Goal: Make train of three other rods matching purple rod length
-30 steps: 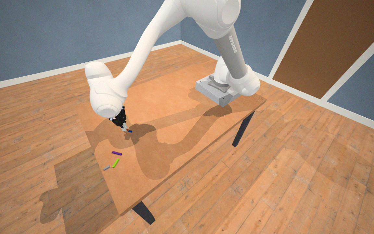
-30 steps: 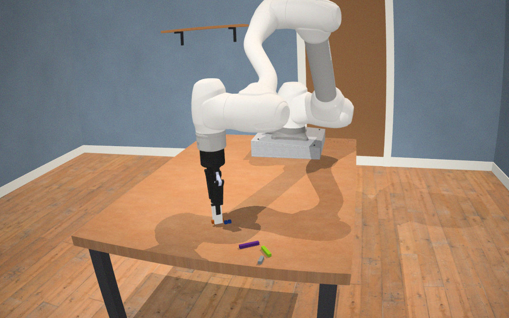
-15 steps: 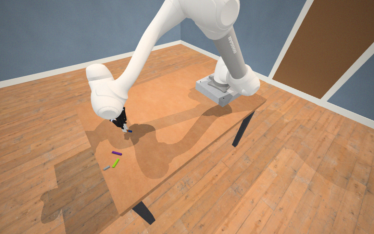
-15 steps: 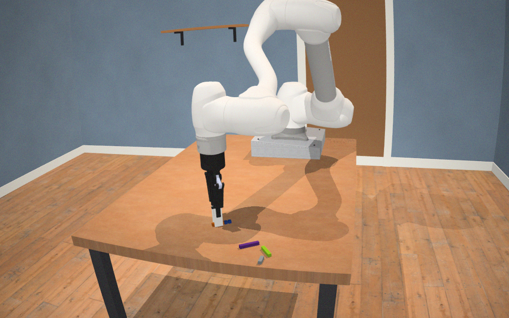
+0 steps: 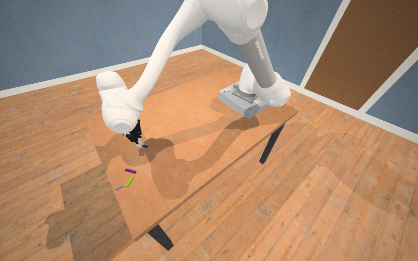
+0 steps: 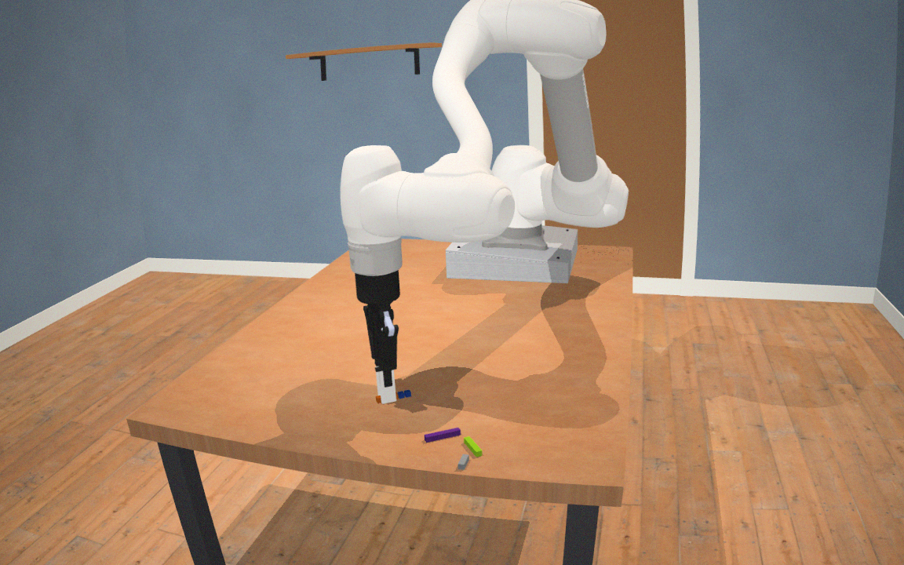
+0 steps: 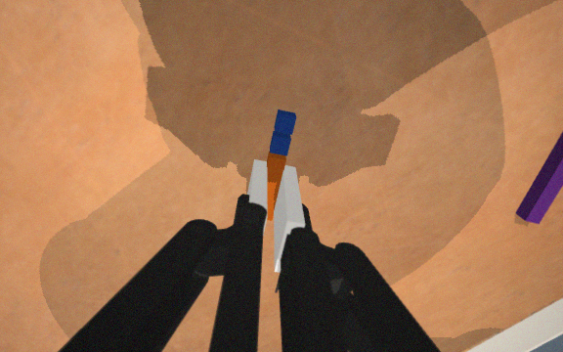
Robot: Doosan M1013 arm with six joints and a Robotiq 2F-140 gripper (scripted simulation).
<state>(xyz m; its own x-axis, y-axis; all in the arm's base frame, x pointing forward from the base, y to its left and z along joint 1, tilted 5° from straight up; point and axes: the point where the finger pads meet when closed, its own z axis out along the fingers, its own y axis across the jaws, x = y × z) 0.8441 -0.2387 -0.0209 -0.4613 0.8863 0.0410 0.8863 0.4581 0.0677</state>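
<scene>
Now: hand 30 mm above the orange rod. The rest, counted from my hand: grey rod (210 mm ahead, 150 mm to the left, 30 mm below); lime rod (170 mm ahead, 160 mm to the left, 30 mm below); purple rod (130 mm ahead, 110 mm to the left, 30 mm below).
</scene>
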